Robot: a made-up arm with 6 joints.
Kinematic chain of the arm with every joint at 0, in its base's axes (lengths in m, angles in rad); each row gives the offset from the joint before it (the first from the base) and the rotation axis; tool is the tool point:
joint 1: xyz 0 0 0.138 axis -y
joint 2: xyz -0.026 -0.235 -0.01 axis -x
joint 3: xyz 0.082 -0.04 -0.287 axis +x
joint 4: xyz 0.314 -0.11 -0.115 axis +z
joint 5: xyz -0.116 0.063 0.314 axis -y
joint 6: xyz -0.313 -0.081 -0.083 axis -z
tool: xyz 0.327 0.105 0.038
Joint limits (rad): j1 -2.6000..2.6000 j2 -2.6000..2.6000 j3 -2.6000..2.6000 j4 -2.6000..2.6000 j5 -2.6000..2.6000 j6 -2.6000..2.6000
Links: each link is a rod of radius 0.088 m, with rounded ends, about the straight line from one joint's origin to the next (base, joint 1, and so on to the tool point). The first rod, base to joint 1, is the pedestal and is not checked.
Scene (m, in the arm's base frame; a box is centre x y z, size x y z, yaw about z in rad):
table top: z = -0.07
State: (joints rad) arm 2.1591 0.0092 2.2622 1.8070 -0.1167 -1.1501
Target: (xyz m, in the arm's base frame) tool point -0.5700 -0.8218 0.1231
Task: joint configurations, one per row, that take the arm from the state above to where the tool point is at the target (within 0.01 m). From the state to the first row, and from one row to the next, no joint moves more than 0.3 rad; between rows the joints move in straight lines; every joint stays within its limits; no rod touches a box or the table.
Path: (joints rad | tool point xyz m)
1: 2.1073 0.2625 2.0520 1.8076 -0.2004 -1.1408 | 0.6766 -0.4293 0.7124
2: 2.0555 0.5158 1.8417 1.8082 -0.2842 -1.1315 | 0.5763 -0.7719 0.6081
3: 2.0036 0.7691 1.6315 1.8088 -0.3679 -1.1222 | 0.3433 -1.0165 0.4580
4: 1.9518 1.0224 1.4213 1.8094 -0.4516 -1.1129 | 0.0262 -1.1113 0.3050
5: 1.9000 1.2757 1.2110 1.8100 -0.5354 -1.1036 | -0.3035 -1.0391 0.1862
6: 1.8482 1.5290 1.0008 1.8106 -0.6191 -1.0944 | -0.5700 -0.8218 0.1231

